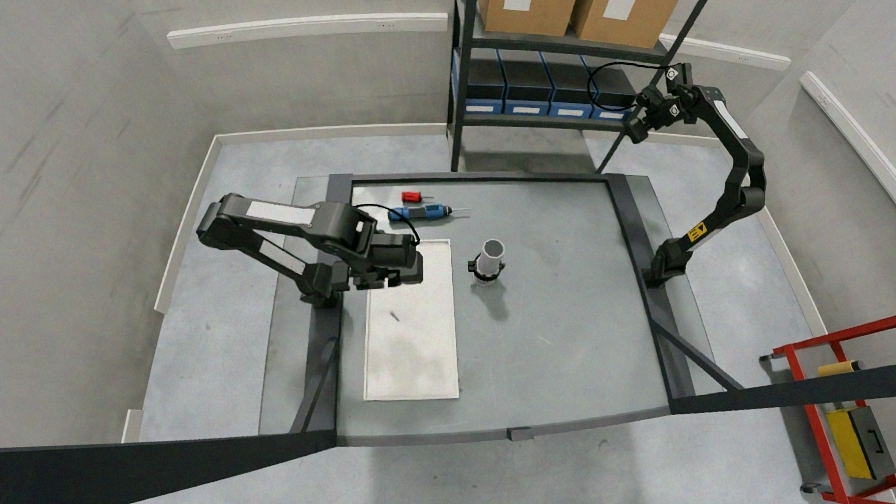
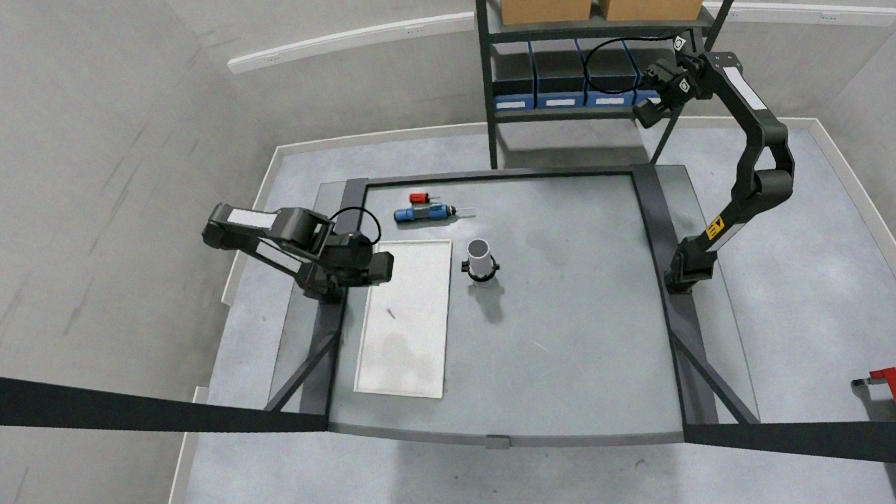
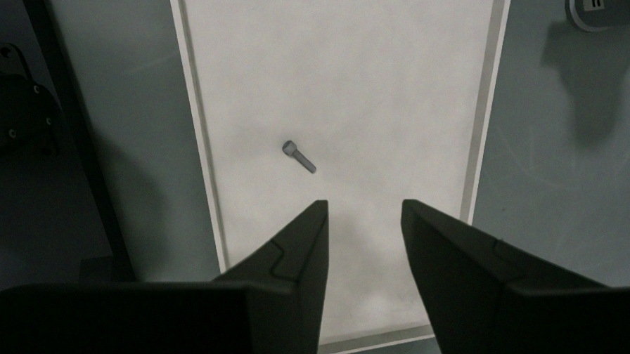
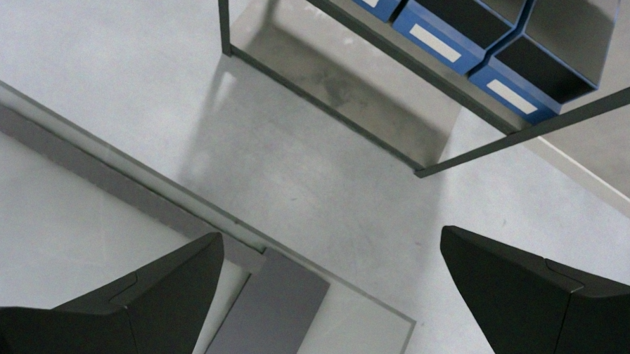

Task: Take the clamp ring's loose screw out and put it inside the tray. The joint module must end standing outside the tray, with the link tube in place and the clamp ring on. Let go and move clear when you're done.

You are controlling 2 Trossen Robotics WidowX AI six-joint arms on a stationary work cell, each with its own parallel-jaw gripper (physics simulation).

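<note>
The grey screw (image 1: 394,315) (image 2: 390,313) (image 3: 300,157) lies on its side on the floor of the white tray (image 1: 410,382) (image 2: 401,379) (image 3: 350,65). The joint module (image 1: 486,281) (image 2: 482,283) stands upright on the table, to the right of the tray. The light grey link tube (image 1: 491,258) (image 2: 479,258) rises from it, with the black clamp ring (image 1: 487,276) (image 2: 481,276) around its lower part. My left gripper (image 3: 364,212) is partly open and empty, above the tray and apart from the screw. My right gripper (image 4: 332,240) is wide open and empty, far off at the back right, beyond the table.
A blue electric screwdriver (image 1: 421,213) (image 2: 426,213) and a small red-handled screwdriver (image 1: 411,197) (image 2: 419,198) lie on the table behind the tray. A dark shelf unit (image 1: 459,94) (image 2: 488,100) with blue bins stands behind the table. A dark frame edges the table.
</note>
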